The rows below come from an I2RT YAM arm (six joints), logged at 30 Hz.
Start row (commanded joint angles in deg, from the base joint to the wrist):
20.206, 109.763, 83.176, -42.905, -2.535, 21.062
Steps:
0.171, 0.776, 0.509, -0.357, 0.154, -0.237
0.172, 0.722, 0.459, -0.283, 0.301, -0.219
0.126, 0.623, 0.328, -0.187, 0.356, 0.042
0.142, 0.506, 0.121, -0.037, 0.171, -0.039
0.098, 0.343, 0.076, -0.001, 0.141, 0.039
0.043, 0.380, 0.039, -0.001, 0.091, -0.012
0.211, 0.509, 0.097, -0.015, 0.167, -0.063
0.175, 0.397, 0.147, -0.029, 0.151, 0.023
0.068, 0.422, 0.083, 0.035, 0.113, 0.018
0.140, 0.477, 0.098, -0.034, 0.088, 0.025
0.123, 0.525, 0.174, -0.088, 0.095, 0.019
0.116, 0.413, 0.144, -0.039, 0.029, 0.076
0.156, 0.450, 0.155, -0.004, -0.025, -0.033
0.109, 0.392, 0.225, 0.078, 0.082, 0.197
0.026, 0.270, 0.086, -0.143, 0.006, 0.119
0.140, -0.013, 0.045, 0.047, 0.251, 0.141
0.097, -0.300, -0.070, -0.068, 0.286, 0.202
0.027, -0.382, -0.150, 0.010, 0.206, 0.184
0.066, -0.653, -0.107, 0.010, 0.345, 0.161
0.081, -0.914, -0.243, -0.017, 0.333, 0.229
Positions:
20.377, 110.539, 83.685, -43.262, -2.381, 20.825
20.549, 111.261, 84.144, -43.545, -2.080, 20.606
20.675, 111.884, 84.472, -43.732, -1.724, 20.648
20.817, 112.390, 84.593, -43.769, -1.553, 20.609
20.915, 112.733, 84.669, -43.770, -1.412, 20.648
20.958, 113.113, 84.708, -43.771, -1.321, 20.636
21.169, 113.622, 84.805, -43.786, -1.154, 20.573
21.344, 114.019, 84.952, -43.815, -1.003, 20.596
21.412, 114.441, 85.035, -43.780, -0.890, 20.614
21.552, 114.918, 85.133, -43.814, -0.802, 20.639
21.675, 115.443, 85.307, -43.902, -0.707, 20.658
21.791, 115.856, 85.451, -43.941, -0.678, 20.734
21.947, 116.306, 85.606, -43.945, -0.703, 20.701
22.056, 116.698, 85.831, -43.867, -0.621, 20.898
22.082, 116.968, 85.917, -44.010, -0.615, 21.017
22.222, 116.955, 85.962, -43.963, -0.364, 21.158
22.319, 116.655, 85.892, -44.031, -0.078, 21.360
22.346, 116.273, 85.742, -44.021, 0.128, 21.544
22.412, 115.620, 85.635, -44.011, 0.473, 21.705
22.493, 114.706, 85.392, -44.028, 0.806, 21.934

